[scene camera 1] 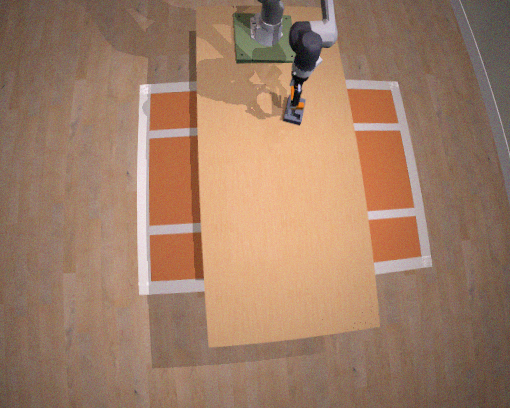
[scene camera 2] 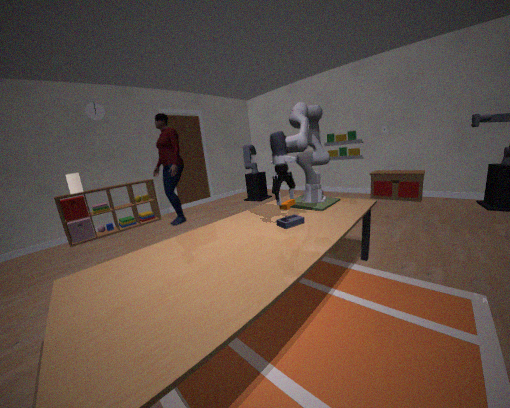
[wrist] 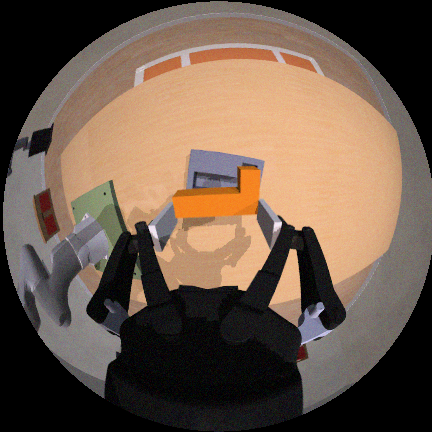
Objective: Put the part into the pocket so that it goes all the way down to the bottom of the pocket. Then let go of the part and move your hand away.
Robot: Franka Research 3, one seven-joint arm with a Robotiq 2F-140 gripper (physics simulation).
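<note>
The part is an orange L-shaped block [scene camera 1: 300,105] [scene camera 2: 287,204] [wrist: 217,203]. My gripper [scene camera 1: 296,98] [scene camera 2: 285,201] [wrist: 215,210] is shut on it, with one finger pad at each end of its long bar. In the wrist view its short arm points away from the hand at the right end. The blue-grey pocket block [scene camera 1: 294,120] [scene camera 2: 291,223] [wrist: 212,159] lies on the table. The part is held above the table and, in scene camera 2, shows apart from the block, nearer the arm's base. In the wrist view the part hides the block's near side and some of its recess.
The wooden table [scene camera 1: 285,225] [scene camera 2: 165,280] [wrist: 300,125] carries the block and the arm's green base plate [scene camera 1: 245,50] [scene camera 2: 327,202] [wrist: 112,200]. A person [scene camera 2: 169,160] stands beyond the table near a low shelf unit [scene camera 2: 64,220]. Other arms on black stands are farther off.
</note>
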